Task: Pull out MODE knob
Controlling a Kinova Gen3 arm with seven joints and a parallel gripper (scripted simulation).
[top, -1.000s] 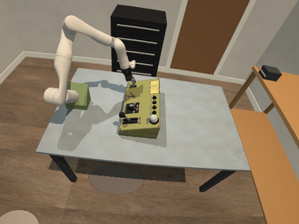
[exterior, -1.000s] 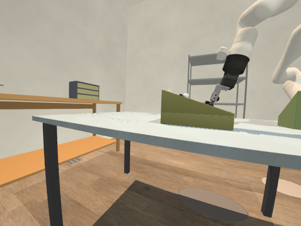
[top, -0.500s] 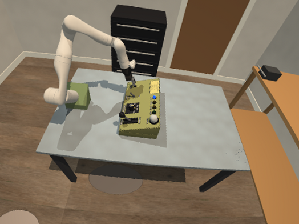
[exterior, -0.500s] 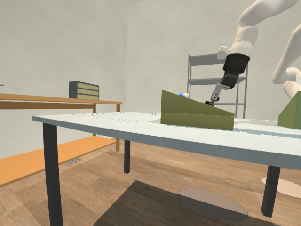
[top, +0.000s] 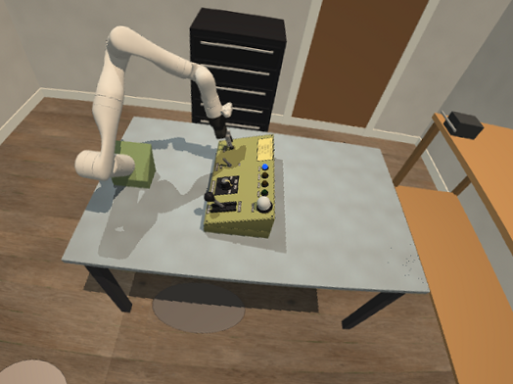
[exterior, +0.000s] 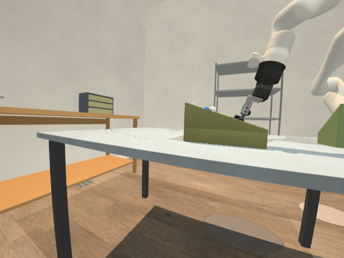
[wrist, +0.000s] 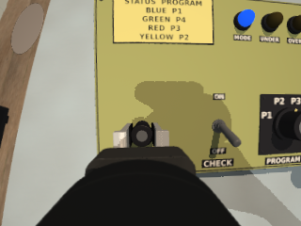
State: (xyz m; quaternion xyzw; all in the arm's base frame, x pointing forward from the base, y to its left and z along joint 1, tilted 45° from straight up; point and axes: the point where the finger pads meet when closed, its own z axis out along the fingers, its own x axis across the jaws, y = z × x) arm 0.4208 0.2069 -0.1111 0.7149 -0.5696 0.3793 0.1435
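My hand is right at the black mode knob. The rest, counted from my hand: olive console 5 cm ahead, 18 cm to the right, 4 cm below; check toggle 1 cm ahead, 12 cm to the right, 2 cm below; program dial 3 cm ahead, 24 cm to the right, 2 cm below.
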